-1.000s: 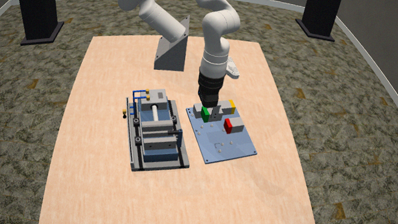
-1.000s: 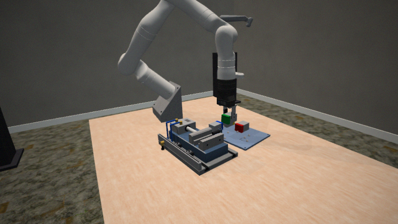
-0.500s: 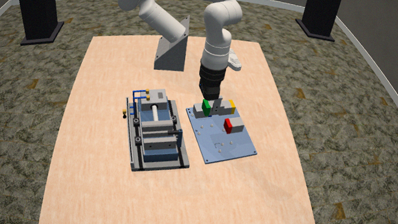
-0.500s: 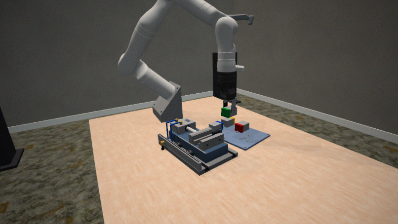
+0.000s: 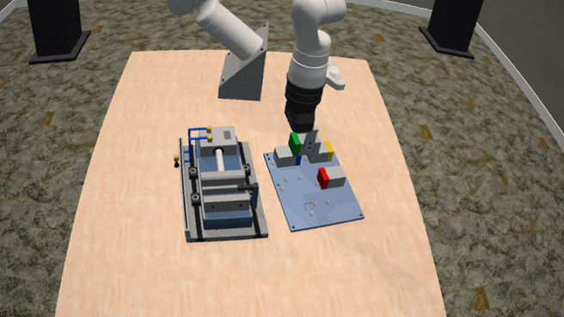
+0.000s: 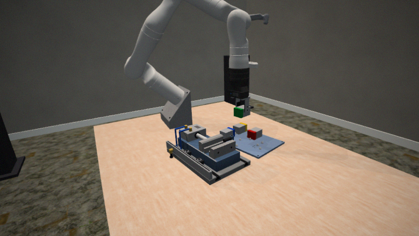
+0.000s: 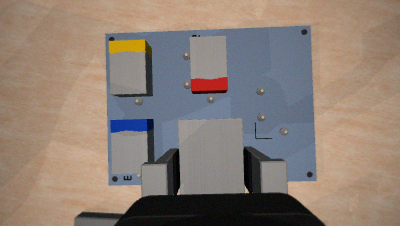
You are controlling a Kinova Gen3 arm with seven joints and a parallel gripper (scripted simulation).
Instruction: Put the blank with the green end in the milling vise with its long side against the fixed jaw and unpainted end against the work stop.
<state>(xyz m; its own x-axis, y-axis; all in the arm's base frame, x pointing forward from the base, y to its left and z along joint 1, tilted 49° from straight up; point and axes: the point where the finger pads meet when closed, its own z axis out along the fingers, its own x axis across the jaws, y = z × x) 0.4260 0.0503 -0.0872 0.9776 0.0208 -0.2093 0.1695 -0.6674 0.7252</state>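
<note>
The green-ended blank lies 20 mm below my hand. From my hand the other things lie so: black work stop rod 130 mm to the right, 80 mm below, 70 mm ahead; red-ended blank 150 mm below, 90 mm to the left, 10 mm behind; blue-ended blank 150 mm below, 90 mm behind, 10 mm to the right.
</note>
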